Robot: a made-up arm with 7 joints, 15 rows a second.
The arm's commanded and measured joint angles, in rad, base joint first. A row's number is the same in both.
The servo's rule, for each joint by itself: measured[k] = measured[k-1] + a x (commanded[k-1-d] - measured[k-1]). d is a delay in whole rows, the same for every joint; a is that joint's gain. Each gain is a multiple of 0.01, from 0.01 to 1. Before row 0 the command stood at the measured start. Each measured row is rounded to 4 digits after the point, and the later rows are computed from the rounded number. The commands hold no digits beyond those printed.
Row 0, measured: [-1.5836, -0.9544, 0.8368, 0.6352, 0.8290, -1.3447, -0.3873]
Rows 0 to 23, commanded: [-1.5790, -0.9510, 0.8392, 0.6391, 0.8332, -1.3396, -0.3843]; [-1.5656, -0.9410, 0.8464, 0.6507, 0.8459, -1.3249, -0.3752]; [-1.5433, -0.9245, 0.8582, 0.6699, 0.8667, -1.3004, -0.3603]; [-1.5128, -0.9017, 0.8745, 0.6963, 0.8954, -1.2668, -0.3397]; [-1.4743, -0.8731, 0.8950, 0.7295, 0.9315, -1.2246, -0.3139]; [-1.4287, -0.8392, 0.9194, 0.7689, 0.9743, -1.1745, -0.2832]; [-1.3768, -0.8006, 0.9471, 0.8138, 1.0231, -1.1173, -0.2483]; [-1.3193, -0.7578, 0.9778, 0.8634, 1.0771, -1.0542, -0.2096]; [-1.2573, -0.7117, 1.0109, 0.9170, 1.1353, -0.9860, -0.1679]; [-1.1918, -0.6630, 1.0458, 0.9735, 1.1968, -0.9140, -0.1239]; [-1.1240, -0.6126, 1.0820, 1.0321, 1.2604, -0.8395, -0.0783]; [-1.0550, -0.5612, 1.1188, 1.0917, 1.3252, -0.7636, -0.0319]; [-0.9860, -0.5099, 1.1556, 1.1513, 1.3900, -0.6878, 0.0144]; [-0.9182, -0.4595, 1.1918, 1.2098, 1.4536, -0.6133, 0.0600]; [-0.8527, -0.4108, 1.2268, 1.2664, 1.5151, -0.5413, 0.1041]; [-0.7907, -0.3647, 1.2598, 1.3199, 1.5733, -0.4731, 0.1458]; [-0.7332, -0.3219, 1.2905, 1.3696, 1.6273, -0.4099, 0.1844]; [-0.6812, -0.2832, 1.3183, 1.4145, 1.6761, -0.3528, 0.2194]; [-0.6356, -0.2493, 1.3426, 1.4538, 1.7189, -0.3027, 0.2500]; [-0.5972, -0.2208, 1.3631, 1.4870, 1.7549, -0.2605, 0.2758]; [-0.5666, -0.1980, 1.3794, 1.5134, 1.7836, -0.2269, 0.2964]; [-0.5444, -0.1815, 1.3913, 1.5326, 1.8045, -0.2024, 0.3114]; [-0.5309, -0.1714, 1.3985, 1.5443, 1.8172, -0.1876, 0.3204]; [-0.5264, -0.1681, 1.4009, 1.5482, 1.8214, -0.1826, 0.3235]
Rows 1 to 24, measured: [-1.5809, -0.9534, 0.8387, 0.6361, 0.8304, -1.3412, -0.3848]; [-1.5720, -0.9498, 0.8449, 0.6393, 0.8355, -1.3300, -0.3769]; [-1.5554, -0.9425, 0.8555, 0.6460, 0.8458, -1.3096, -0.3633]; [-1.5307, -0.9307, 0.8707, 0.6571, 0.8622, -1.2801, -0.3439]; [-1.4980, -0.9140, 0.8901, 0.6730, 0.8851, -1.2418, -0.3193]; [-1.4578, -0.8923, 0.9135, 0.6941, 0.9145, -1.1954, -0.2897]; [-1.4108, -0.8657, 0.9404, 0.7204, 0.9503, -1.1415, -0.2558]; [-1.3577, -0.8344, 0.9703, 0.7519, 0.9921, -1.0813, -0.2179]; [-1.2995, -0.7988, 1.0028, 0.7882, 1.0394, -1.0155, -0.1769]; [-1.2370, -0.7594, 1.0372, 0.8290, 1.0913, -0.9455, -0.1334]; [-1.1715, -0.7168, 1.0730, 0.8737, 1.1471, -0.8724, -0.0882]; [-1.1039, -0.6717, 1.1096, 0.9217, 1.2059, -0.7973, -0.0420]; [-1.0355, -0.6248, 1.1464, 0.9722, 1.2667, -0.7217, 0.0042]; [-0.9675, -0.5769, 1.1827, 1.0245, 1.3284, -0.6469, 0.0500]; [-0.9009, -0.5287, 1.2180, 1.0777, 1.3900, -0.5740, 0.0944]; [-0.8370, -0.4811, 1.2514, 1.1310, 1.4505, -0.5044, 0.1365]; [-0.7768, -0.4349, 1.2827, 1.1835, 1.5088, -0.4392, 0.1758]; [-0.7214, -0.3909, 1.3112, 1.2343, 1.5640, -0.3796, 0.2116]; [-0.6716, -0.3498, 1.3363, 1.2826, 1.6151, -0.3265, 0.2431]; [-0.6284, -0.3124, 1.3577, 1.3276, 1.6612, -0.2810, 0.2699]; [-0.5926, -0.2792, 1.3751, 1.3685, 1.7016, -0.2437, 0.2916]; [-0.5646, -0.2509, 1.3881, 1.4046, 1.7356, -0.2152, 0.3078]; [-0.5451, -0.2278, 1.3964, 1.4353, 1.7625, -0.1962, 0.3181]; [-0.5343, -0.2105, 1.4000, 1.4601, 1.7819, -0.1868, 0.3225]
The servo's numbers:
d 0
a 0.58 0.29 0.80 0.22 0.33 0.69 0.82

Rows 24 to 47, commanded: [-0.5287, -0.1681, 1.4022, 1.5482, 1.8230, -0.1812, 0.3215]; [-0.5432, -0.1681, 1.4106, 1.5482, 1.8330, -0.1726, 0.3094]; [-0.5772, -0.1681, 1.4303, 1.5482, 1.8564, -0.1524, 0.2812]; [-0.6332, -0.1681, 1.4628, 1.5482, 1.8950, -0.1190, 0.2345]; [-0.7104, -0.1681, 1.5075, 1.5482, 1.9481, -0.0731, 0.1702]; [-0.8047, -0.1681, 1.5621, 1.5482, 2.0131, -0.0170, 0.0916]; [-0.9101, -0.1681, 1.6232, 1.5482, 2.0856, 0.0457, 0.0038]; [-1.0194, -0.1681, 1.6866, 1.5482, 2.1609, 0.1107, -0.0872]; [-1.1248, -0.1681, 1.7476, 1.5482, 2.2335, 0.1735, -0.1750]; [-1.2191, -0.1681, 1.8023, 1.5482, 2.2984, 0.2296, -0.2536]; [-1.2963, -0.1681, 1.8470, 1.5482, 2.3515, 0.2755, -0.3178]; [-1.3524, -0.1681, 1.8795, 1.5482, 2.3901, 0.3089, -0.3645]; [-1.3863, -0.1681, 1.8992, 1.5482, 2.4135, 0.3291, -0.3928]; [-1.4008, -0.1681, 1.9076, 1.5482, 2.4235, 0.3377, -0.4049]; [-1.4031, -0.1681, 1.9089, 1.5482, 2.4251, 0.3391, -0.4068]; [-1.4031, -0.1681, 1.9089, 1.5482, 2.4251, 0.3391, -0.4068]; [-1.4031, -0.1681, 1.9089, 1.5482, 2.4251, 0.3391, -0.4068]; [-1.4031, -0.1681, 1.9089, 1.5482, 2.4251, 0.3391, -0.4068]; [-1.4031, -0.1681, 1.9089, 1.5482, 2.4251, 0.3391, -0.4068]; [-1.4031, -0.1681, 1.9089, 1.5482, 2.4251, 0.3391, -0.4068]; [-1.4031, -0.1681, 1.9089, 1.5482, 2.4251, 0.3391, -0.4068]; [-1.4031, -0.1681, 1.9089, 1.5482, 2.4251, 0.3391, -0.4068]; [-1.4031, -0.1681, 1.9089, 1.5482, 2.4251, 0.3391, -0.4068]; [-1.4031, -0.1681, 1.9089, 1.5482, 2.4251, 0.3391, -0.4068]
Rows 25 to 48, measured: [-0.5311, -0.1982, 1.4018, 1.4795, 1.7955, -0.1829, 0.3217]; [-0.5381, -0.1895, 1.4088, 1.4946, 1.8079, -0.1758, 0.3116]; [-0.5608, -0.1833, 1.4260, 1.5064, 1.8239, -0.1597, 0.2867]; [-0.6028, -0.1789, 1.4554, 1.5156, 1.8474, -0.1316, 0.2439]; [-0.6652, -0.1758, 1.4971, 1.5228, 1.8806, -0.0912, 0.1835]; [-0.7461, -0.1736, 1.5491, 1.5284, 1.9243, -0.0400, 0.1081]; [-0.8412, -0.1720, 1.6084, 1.5328, 1.9775, 0.0191, 0.0226]; [-0.9446, -0.1709, 1.6710, 1.5362, 2.0380, 0.0823, -0.0674]; [-1.0491, -0.1701, 1.7323, 1.5388, 2.1025, 0.1452, -0.1556]; [-1.1477, -0.1695, 1.7883, 1.5409, 2.1671, 0.2034, -0.2360]; [-1.2339, -0.1691, 1.8353, 1.5425, 2.2280, 0.2531, -0.3031]; [-1.3026, -0.1688, 1.8707, 1.5438, 2.2815, 0.2916, -0.3534]; [-1.3511, -0.1686, 1.8935, 1.5448, 2.3251, 0.3175, -0.3857]; [-1.3799, -0.1685, 1.9048, 1.5455, 2.3576, 0.3314, -0.4014]; [-1.3934, -0.1684, 1.9081, 1.5461, 2.3799, 0.3367, -0.4058]; [-1.3990, -0.1683, 1.9087, 1.5466, 2.3948, 0.3384, -0.4066]; [-1.4014, -0.1682, 1.9089, 1.5470, 2.4048, 0.3389, -0.4068]; [-1.4024, -0.1682, 1.9089, 1.5473, 2.4115, 0.3390, -0.4068]; [-1.4028, -0.1682, 1.9089, 1.5475, 2.4160, 0.3391, -0.4068]; [-1.4030, -0.1682, 1.9089, 1.5477, 2.4190, 0.3391, -0.4068]; [-1.4031, -0.1682, 1.9089, 1.5478, 2.4210, 0.3391, -0.4068]; [-1.4031, -0.1682, 1.9089, 1.5479, 2.4224, 0.3391, -0.4068]; [-1.4031, -0.1682, 1.9089, 1.5480, 2.4233, 0.3391, -0.4068]; [-1.4031, -0.1682, 1.9089, 1.5480, 2.4239, 0.3391, -0.4068]
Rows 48 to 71, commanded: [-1.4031, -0.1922, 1.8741, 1.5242, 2.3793, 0.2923, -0.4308]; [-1.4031, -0.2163, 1.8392, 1.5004, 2.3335, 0.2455, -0.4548]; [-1.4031, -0.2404, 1.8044, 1.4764, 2.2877, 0.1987, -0.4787]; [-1.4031, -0.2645, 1.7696, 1.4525, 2.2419, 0.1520, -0.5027]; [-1.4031, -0.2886, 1.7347, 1.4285, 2.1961, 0.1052, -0.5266]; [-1.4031, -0.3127, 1.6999, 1.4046, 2.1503, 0.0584, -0.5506]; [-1.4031, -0.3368, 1.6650, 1.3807, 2.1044, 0.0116, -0.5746]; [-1.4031, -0.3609, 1.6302, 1.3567, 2.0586, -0.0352, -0.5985]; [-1.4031, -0.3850, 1.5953, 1.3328, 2.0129, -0.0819, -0.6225]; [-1.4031, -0.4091, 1.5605, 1.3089, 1.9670, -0.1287, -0.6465]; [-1.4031, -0.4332, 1.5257, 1.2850, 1.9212, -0.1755, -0.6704]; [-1.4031, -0.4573, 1.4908, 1.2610, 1.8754, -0.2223, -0.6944]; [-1.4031, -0.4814, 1.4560, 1.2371, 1.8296, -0.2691, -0.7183]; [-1.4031, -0.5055, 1.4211, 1.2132, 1.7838, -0.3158, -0.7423]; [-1.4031, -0.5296, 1.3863, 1.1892, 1.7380, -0.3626, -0.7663]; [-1.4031, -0.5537, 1.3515, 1.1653, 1.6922, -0.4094, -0.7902]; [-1.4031, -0.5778, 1.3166, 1.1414, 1.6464, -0.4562, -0.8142]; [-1.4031, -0.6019, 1.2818, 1.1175, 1.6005, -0.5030, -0.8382]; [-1.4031, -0.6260, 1.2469, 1.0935, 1.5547, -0.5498, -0.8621]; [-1.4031, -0.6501, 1.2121, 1.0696, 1.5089, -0.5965, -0.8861]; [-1.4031, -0.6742, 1.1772, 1.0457, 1.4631, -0.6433, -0.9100]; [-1.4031, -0.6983, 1.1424, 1.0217, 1.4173, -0.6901, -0.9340]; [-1.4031, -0.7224, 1.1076, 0.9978, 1.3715, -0.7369, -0.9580]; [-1.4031, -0.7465, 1.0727, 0.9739, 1.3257, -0.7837, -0.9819]
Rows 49 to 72, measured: [-1.4031, -0.1752, 1.8811, 1.5428, 2.4092, 0.3068, -0.4265]; [-1.4031, -0.1871, 1.8476, 1.5335, 2.3842, 0.2645, -0.4497]; [-1.4031, -0.2026, 1.8130, 1.5209, 2.3524, 0.2191, -0.4735]; [-1.4031, -0.2206, 1.7783, 1.5059, 2.3159, 0.1728, -0.4974]; [-1.4031, -0.2403, 1.7434, 1.4889, 2.2764, 0.1262, -0.5213]; [-1.4031, -0.2613, 1.7086, 1.4704, 2.2348, 0.0794, -0.5453]; [-1.4031, -0.2832, 1.6737, 1.4507, 2.1918, 0.0326, -0.5693]; [-1.4031, -0.3057, 1.6389, 1.4300, 2.1478, -0.0142, -0.5932]; [-1.4031, -0.3287, 1.6040, 1.4086, 2.1033, -0.0609, -0.6172]; [-1.4031, -0.3520, 1.5692, 1.3867, 2.0583, -0.1077, -0.6412]; [-1.4031, -0.3755, 1.5344, 1.3643, 2.0131, -0.1545, -0.6651]; [-1.4031, -0.3992, 1.4995, 1.3416, 1.9677, -0.2013, -0.6891]; [-1.4031, -0.4230, 1.4647, 1.3186, 1.9221, -0.2481, -0.7130]; [-1.4031, -0.4469, 1.4298, 1.2954, 1.8765, -0.2948, -0.7370]; [-1.4031, -0.4709, 1.3950, 1.2720, 1.8308, -0.3416, -0.7610]; [-1.4031, -0.4949, 1.3602, 1.2485, 1.7851, -0.3884, -0.7849]; [-1.4031, -0.5189, 1.3253, 1.2249, 1.7393, -0.4352, -0.8089]; [-1.4031, -0.5430, 1.2905, 1.2013, 1.6935, -0.4820, -0.8329]; [-1.4031, -0.5671, 1.2556, 1.1776, 1.6477, -0.5288, -0.8568]; [-1.4031, -0.5912, 1.2208, 1.1538, 1.6019, -0.5755, -0.8808]; [-1.4031, -0.6153, 1.1859, 1.1300, 1.5561, -0.6223, -0.9047]; [-1.4031, -0.6394, 1.1511, 1.1062, 1.5103, -0.6691, -0.9287]; [-1.4031, -0.6635, 1.1163, 1.0824, 1.4645, -0.7159, -0.9527]; [-1.4031, -0.6876, 1.0814, 1.0585, 1.4187, -0.7627, -0.9766]
